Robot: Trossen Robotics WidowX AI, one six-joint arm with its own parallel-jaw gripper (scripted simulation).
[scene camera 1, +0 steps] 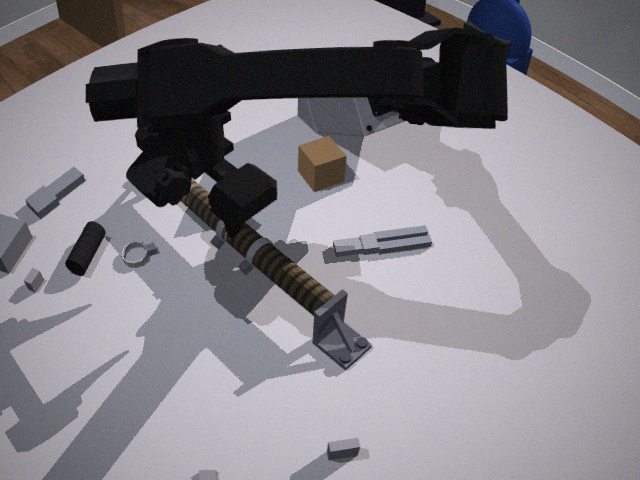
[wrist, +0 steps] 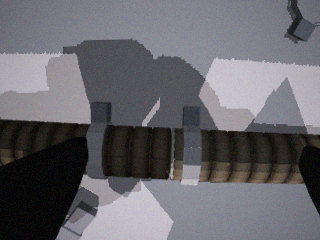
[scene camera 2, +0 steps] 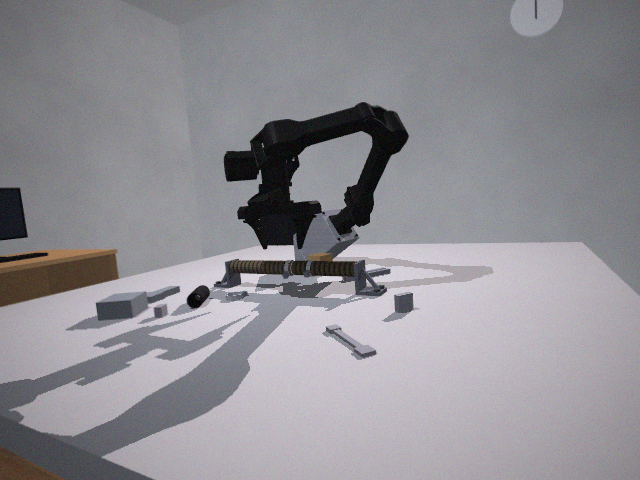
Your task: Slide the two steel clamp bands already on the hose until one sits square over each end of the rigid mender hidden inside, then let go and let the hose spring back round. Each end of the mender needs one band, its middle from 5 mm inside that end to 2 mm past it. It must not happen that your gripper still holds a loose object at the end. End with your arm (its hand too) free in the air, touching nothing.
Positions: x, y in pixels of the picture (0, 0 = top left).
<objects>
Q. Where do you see a flat grey tool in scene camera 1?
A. At 388, 241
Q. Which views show my gripper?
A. Scene camera 1, the wrist view and scene camera 2: all of them.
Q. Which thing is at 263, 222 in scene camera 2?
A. My gripper.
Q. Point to a cube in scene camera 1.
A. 321, 163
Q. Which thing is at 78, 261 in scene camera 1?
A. A black cylinder.
</objects>
